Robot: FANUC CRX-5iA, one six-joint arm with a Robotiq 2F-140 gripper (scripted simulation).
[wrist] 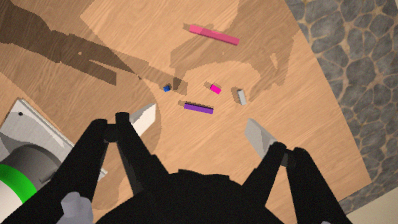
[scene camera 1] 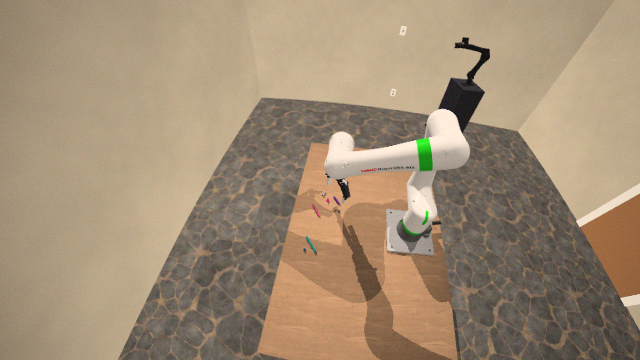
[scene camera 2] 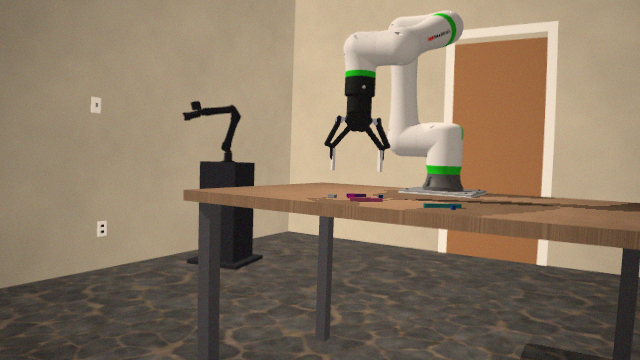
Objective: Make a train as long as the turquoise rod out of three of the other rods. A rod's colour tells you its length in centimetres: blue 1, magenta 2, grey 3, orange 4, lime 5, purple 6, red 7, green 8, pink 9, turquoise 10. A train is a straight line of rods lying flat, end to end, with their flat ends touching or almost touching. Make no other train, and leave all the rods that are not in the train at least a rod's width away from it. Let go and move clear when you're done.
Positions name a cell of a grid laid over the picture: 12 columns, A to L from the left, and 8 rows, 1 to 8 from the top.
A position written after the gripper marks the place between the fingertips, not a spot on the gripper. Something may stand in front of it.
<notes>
In view: the gripper (scene camera 2: G4).
The gripper is seen too in the wrist view (wrist: G5).
</notes>
